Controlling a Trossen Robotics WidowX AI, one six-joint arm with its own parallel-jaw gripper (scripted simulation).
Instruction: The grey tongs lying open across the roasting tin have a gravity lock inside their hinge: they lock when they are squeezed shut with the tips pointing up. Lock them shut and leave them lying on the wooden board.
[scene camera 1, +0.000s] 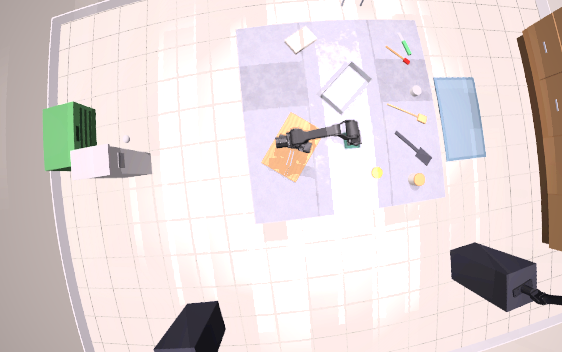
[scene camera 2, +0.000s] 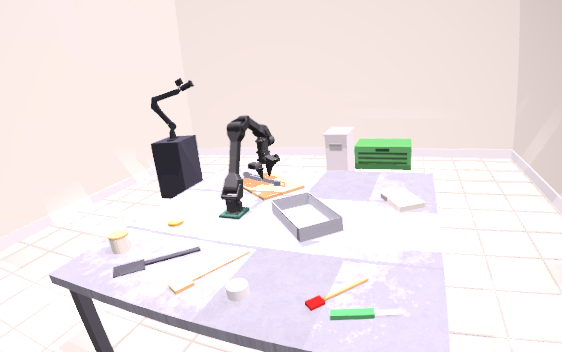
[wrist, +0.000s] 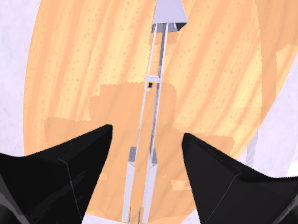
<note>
In view: my gripper (wrist: 148, 135), a wooden board (scene camera 1: 276, 159) and a grey roasting tin (scene camera 2: 306, 217).
The wooden board shows as well in scene camera 2 (scene camera 2: 264, 191) and in the wrist view (wrist: 83, 71).
</note>
